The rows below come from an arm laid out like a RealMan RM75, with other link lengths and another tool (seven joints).
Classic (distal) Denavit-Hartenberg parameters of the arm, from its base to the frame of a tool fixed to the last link. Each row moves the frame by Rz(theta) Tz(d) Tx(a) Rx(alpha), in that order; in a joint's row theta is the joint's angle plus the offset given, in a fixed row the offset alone. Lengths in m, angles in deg.
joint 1: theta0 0  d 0.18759  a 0  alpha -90
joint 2: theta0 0  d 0  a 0  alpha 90
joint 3: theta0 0  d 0.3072  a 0  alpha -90
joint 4: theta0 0  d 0  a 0  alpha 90
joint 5: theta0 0  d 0.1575  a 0  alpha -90
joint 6: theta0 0  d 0  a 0  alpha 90
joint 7: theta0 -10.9  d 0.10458  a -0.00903  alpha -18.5
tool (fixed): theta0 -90  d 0.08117  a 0  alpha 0
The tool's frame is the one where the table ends.
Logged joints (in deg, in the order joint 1, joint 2, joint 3, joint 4, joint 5, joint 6, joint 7), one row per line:
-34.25, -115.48, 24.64, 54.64, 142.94, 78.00, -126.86
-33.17, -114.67, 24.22, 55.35, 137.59, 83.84, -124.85
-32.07, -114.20, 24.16, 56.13, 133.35, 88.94, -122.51
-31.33, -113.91, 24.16, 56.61, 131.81, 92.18, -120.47
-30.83, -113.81, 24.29, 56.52, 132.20, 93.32, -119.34
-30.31, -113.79, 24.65, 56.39, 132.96, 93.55, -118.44
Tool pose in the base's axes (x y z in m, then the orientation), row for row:
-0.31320, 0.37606, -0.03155, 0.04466, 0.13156, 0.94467, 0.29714
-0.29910, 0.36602, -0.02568, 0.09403, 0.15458, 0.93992, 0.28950
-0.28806, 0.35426, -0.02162, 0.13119, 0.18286, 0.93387, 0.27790
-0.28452, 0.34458, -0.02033, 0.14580, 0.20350, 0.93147, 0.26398
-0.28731, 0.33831, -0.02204, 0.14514, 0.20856, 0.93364, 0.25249
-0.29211, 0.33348, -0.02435, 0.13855, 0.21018, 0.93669, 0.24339
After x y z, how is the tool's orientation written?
As a quaternion, w x y z.
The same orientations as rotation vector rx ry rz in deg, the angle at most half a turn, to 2 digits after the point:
23.03, 165.37, 52.02
26.27, 159.75, 49.20
30.42, 155.36, 46.23
33.58, 153.69, 43.56
34.42, 154.10, 41.68
34.82, 155.18, 40.32

